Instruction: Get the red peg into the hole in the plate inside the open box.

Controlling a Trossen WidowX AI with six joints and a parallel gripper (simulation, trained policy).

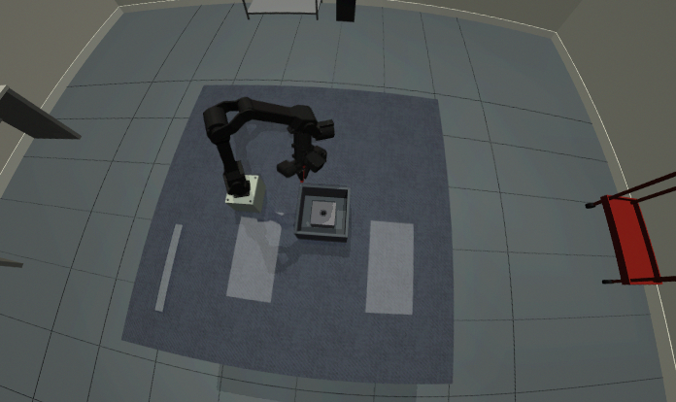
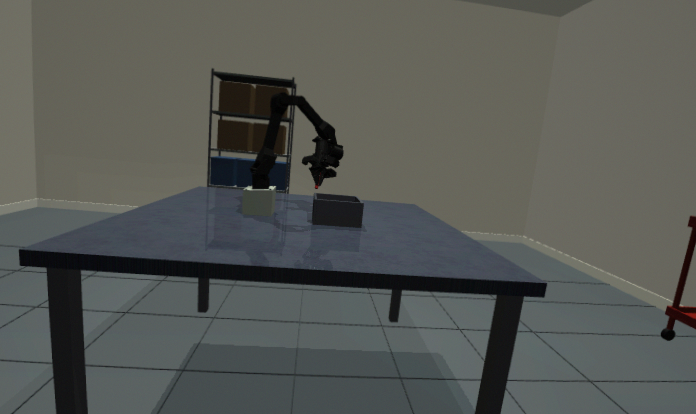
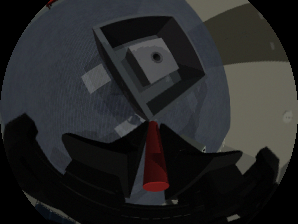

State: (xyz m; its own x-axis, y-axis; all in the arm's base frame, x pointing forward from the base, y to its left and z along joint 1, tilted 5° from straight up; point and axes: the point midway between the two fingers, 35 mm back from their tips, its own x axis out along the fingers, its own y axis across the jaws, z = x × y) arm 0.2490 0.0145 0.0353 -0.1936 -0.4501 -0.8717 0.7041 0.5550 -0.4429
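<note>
Now: gripper tip 110 mm to the left of the plate, 80 mm above it and 60 mm short of it. From my gripper tip the other things lie so: red peg: 20 mm above, 10 mm to the left; then dark box: 110 mm to the right, 100 mm below, 60 mm ahead.
</note>
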